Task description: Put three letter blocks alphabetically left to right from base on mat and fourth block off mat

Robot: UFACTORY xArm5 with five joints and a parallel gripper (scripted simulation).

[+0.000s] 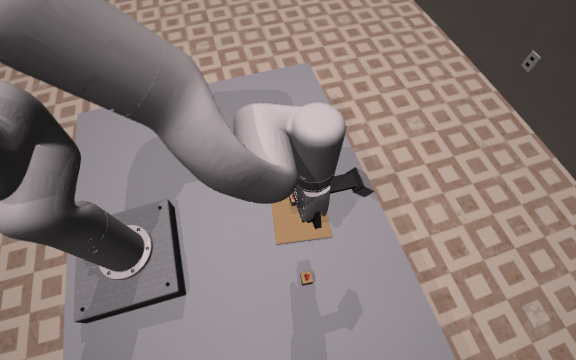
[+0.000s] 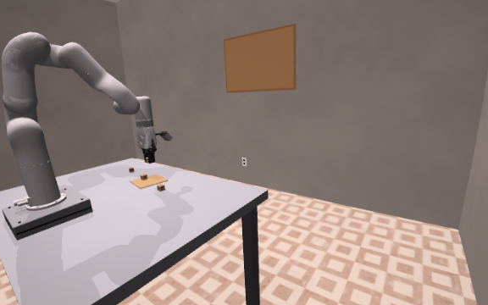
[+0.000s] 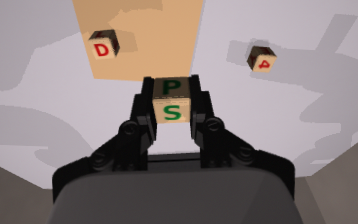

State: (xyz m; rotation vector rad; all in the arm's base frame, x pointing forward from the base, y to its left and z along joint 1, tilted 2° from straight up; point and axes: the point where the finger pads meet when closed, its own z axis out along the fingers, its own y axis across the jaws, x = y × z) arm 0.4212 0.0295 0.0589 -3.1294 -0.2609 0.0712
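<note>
My gripper is now 1 cm past the tan mat, 4 cm to the right of it and 12 cm above it. The rest, counted from my hand: wooden letter block: 1 cm behind, 8 cm to the left, 11 cm below.
</note>
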